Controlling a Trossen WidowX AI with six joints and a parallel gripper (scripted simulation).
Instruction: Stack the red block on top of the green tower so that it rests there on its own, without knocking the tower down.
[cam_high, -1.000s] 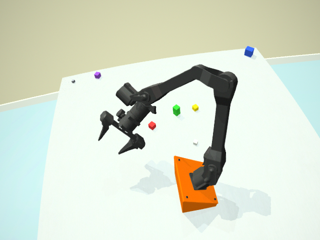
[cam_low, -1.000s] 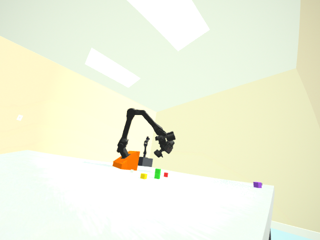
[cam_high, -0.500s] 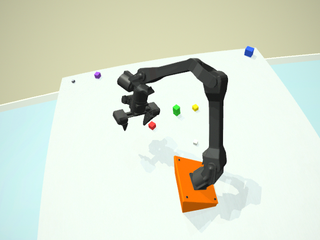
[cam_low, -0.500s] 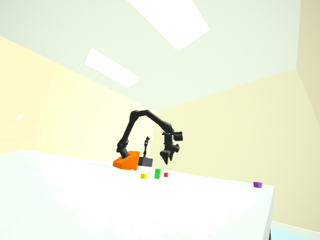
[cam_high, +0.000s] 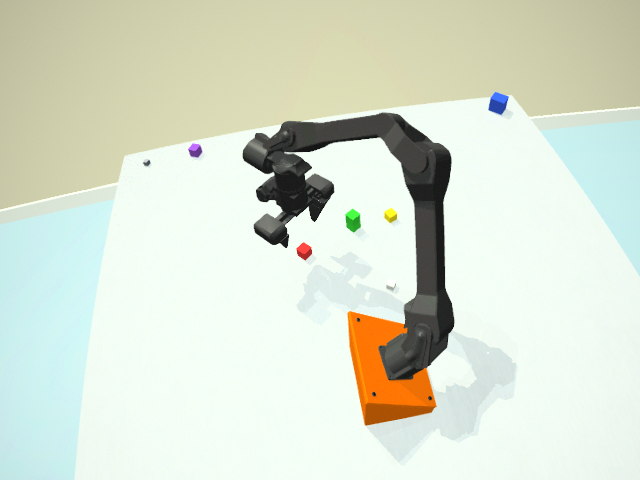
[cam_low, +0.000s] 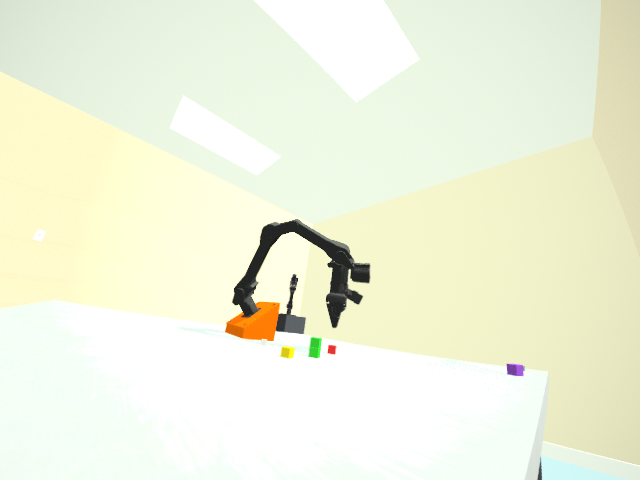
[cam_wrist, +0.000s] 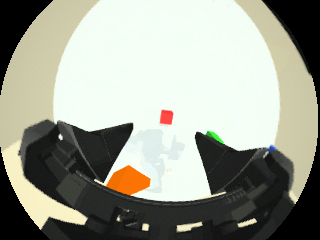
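My gripper tip is now 7 cm above the red block. Also, from my gripper tip: small white block (17 cm to the right, 14 cm behind, 7 cm below); then purple block (46 cm ahead, 24 cm to the left, 7 cm below); then yellow block (23 cm to the right, 7 cm below, 5 cm ahead).
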